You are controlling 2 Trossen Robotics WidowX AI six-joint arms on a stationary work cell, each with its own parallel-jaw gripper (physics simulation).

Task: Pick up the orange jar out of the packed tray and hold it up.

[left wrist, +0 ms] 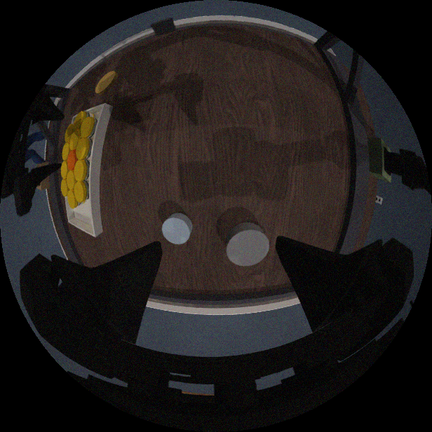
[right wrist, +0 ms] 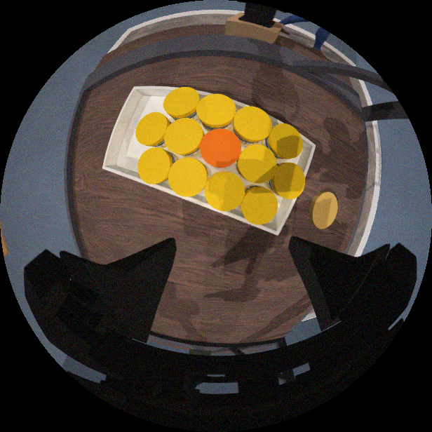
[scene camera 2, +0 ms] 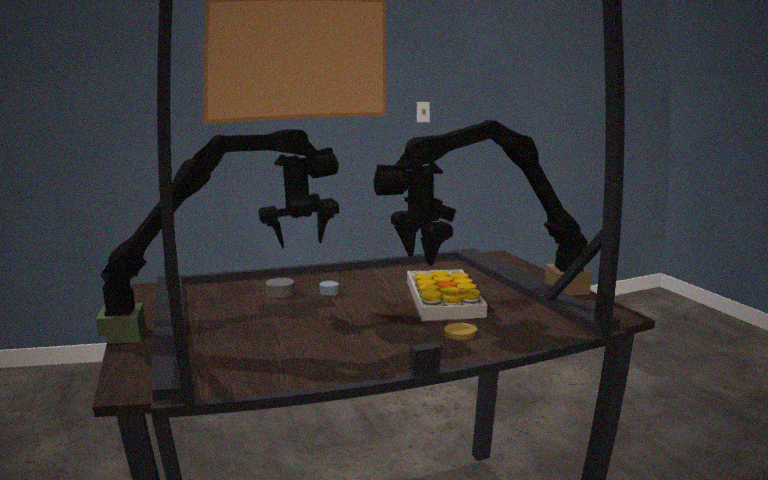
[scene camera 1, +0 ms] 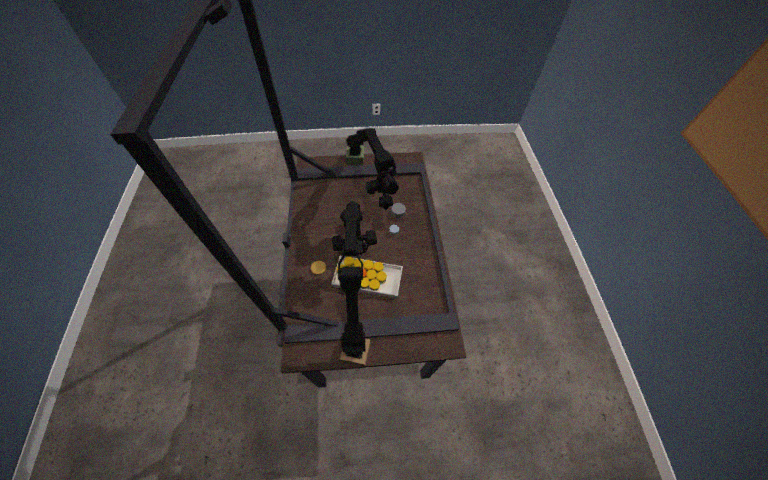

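Pixels of known places: left gripper, fingertip midpoint: (scene camera 2: 301, 245); right gripper, fingertip midpoint: (scene camera 2: 420, 260); left arm's base at its link origin: (scene camera 2: 119, 310) (scene camera 1: 355, 151); right arm's base at its link origin: (scene camera 1: 355, 349).
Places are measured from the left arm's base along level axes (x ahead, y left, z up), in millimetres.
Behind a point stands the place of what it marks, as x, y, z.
Note:
The orange jar (scene camera 1: 364, 272) @(778, 85, -10) (scene camera 2: 446, 284) @(775, 66, -10) (left wrist: 72, 160) (right wrist: 220, 147) stands in the white tray (scene camera 2: 453, 311) @(752, -48, -38) (left wrist: 100, 175) (right wrist: 120, 125), with yellow-lidded jars packed closely around it. In scene camera 1 the arm hides part of it. My right gripper (scene camera 2: 421, 259) @(702, 45, 59) (right wrist: 235, 244) is open and empty, pointing down above the tray's level; in its wrist view the orange lid lies above the gap between the fingertips. My left gripper (scene camera 2: 301, 245) @(446, 173, 82) (left wrist: 219, 245) is open and empty, high above the table, far to the left of the tray in scene camera 2.
A grey cylinder (scene camera 1: 398, 210) @(407, 247, -28) (scene camera 2: 280, 287) @(391, 211, -31) (left wrist: 247, 245) and a smaller pale blue one (scene camera 1: 394, 229) @(523, 225, -34) (scene camera 2: 329, 288) @(515, 200, -39) (left wrist: 177, 228) stand below the left gripper. A tan disc (scene camera 1: 318, 267) @(739, -133, -45) (scene camera 2: 460, 330) @(733, -145, -45) (left wrist: 105, 82) (right wrist: 325, 210) lies near the tray's packed end. Dark frame posts rise at the table's edge.

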